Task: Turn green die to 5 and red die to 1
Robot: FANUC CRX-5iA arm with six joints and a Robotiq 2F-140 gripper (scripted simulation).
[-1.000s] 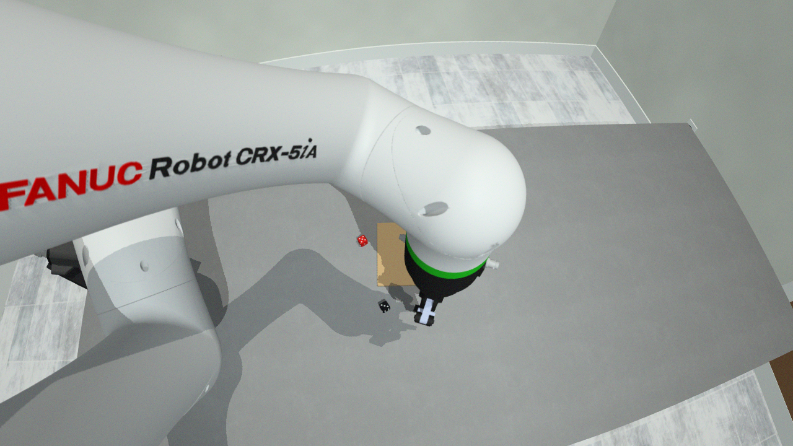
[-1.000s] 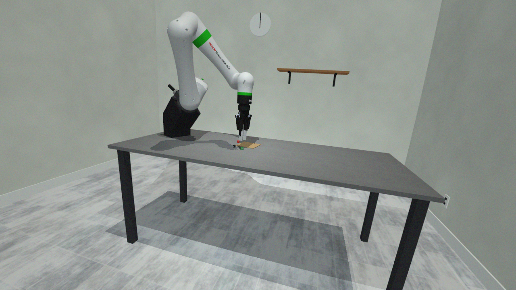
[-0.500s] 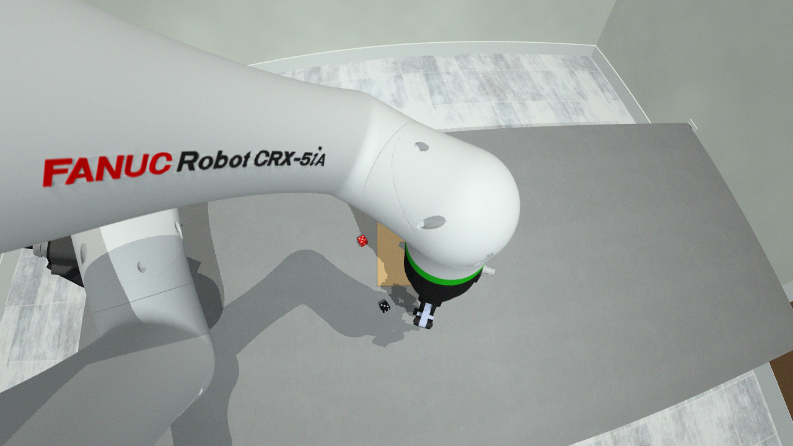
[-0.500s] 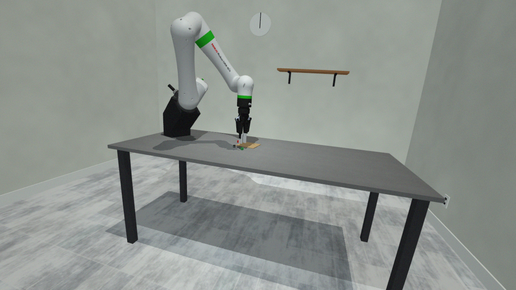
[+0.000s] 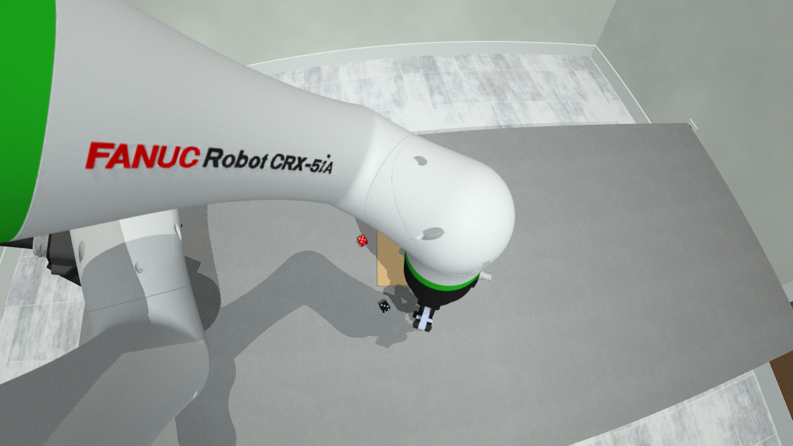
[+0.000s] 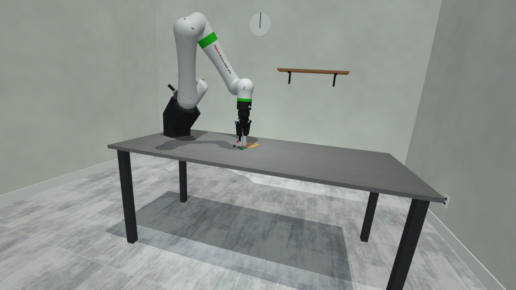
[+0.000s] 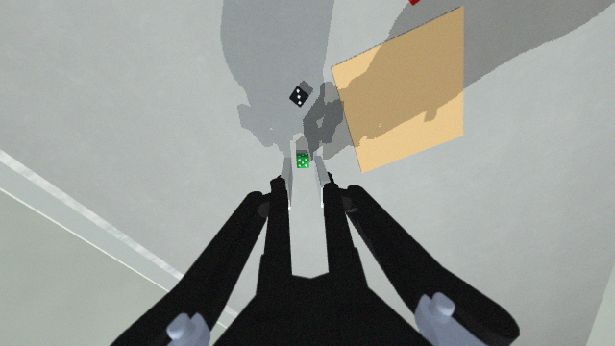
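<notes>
Right now the green die is 5 cm below my hand. Also, from my hand: red die (19 cm to the left, 7 cm behind, 5 cm below); then tan mat (14 cm to the left, 6 cm below, 2 cm ahead); then black die (6 cm behind, 5 cm below, 4 cm to the left).
</notes>
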